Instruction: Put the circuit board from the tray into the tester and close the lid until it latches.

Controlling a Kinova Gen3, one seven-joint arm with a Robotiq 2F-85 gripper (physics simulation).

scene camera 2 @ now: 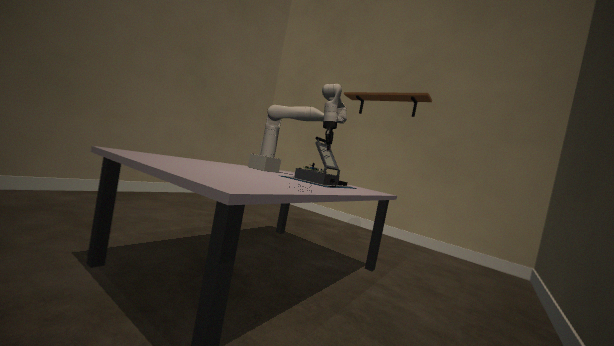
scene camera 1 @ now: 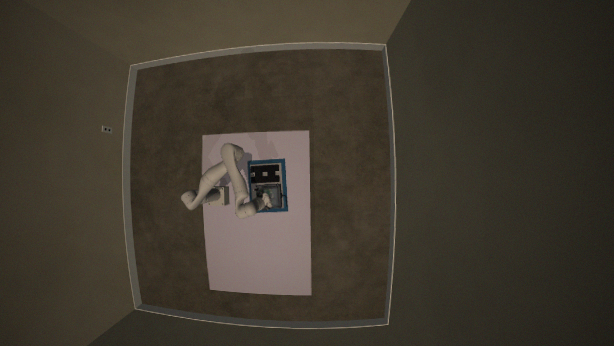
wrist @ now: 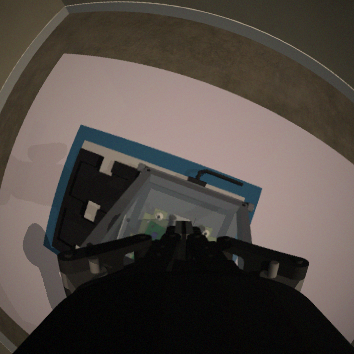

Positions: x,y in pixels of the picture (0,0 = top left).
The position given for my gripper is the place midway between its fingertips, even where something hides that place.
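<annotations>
Gripper state: my gripper (wrist: pixel 182 230) shut, touching a tester lid (wrist: pixel 154 200).
</annotations>
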